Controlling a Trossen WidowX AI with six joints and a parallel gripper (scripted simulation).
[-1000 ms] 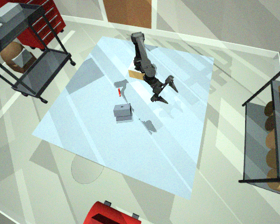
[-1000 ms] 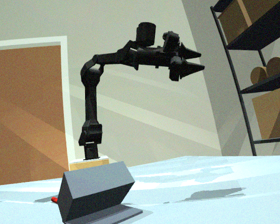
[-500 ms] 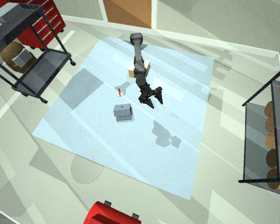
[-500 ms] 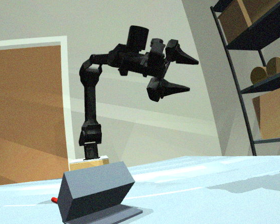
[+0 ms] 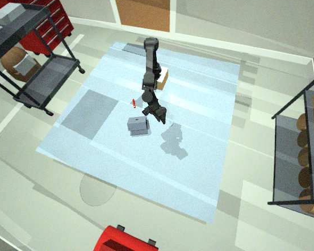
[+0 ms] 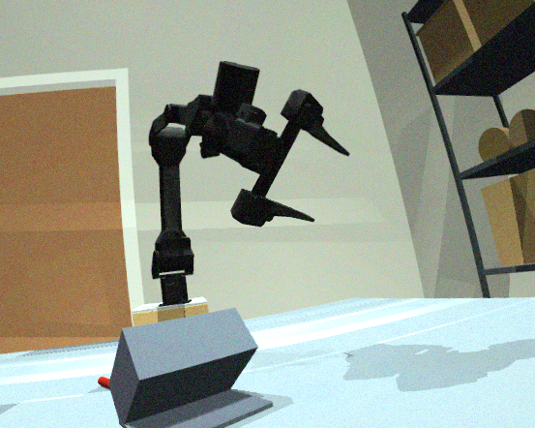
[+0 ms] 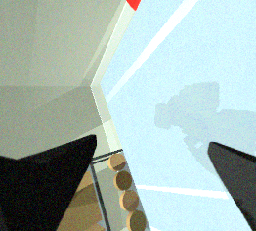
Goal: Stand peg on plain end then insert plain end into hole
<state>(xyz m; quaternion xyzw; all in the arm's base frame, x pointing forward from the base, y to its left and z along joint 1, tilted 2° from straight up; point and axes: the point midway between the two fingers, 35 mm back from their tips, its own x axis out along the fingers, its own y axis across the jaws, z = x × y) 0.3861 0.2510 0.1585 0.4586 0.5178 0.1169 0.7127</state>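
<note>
Right now my gripper tip is 140 mm past the red peg, 330 mm to the left of it and 220 mm above it. The rest, counted from my gripper tip: grey sloped panel: 10 mm ahead, 200 mm to the right, 180 mm below.
</note>
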